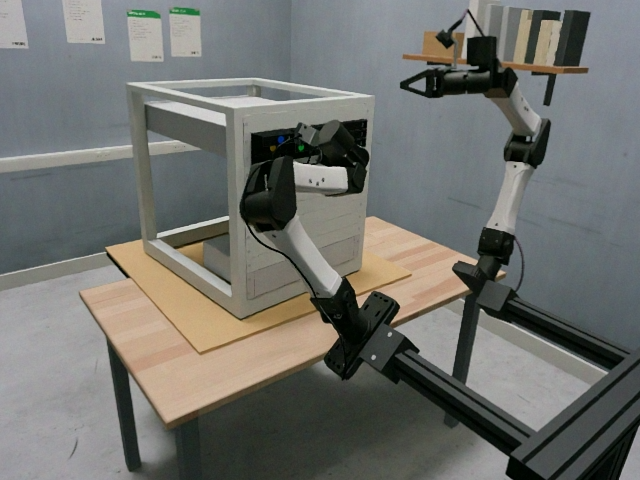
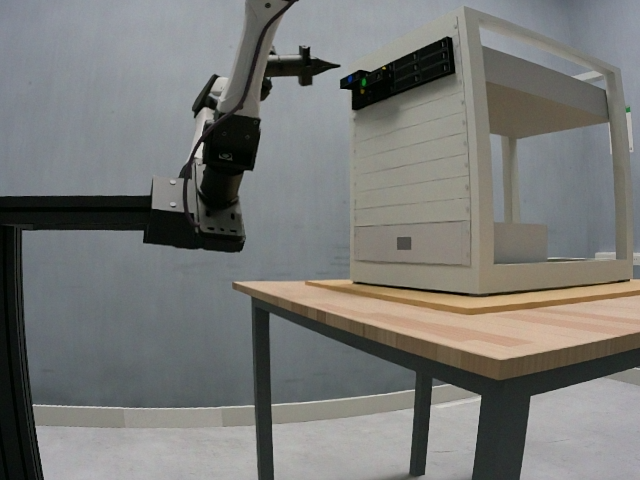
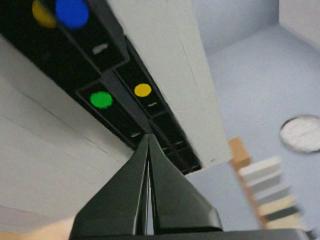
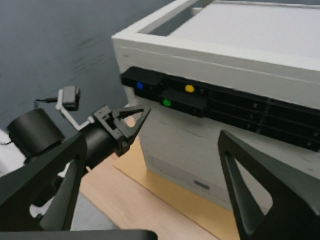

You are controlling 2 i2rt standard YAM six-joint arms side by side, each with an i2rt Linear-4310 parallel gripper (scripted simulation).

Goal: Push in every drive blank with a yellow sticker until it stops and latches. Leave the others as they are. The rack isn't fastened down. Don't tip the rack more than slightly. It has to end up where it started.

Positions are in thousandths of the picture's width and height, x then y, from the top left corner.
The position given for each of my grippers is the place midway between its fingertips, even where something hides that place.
My right gripper shows in image 1 (627, 178) and in image 4 (477, 573); in image 2 it is out of frame, in image 3 it is out of frame. A rack shows in image 1 (407, 578), in image 2 (674, 301), in image 3 (198, 648) and in image 4 (852, 265).
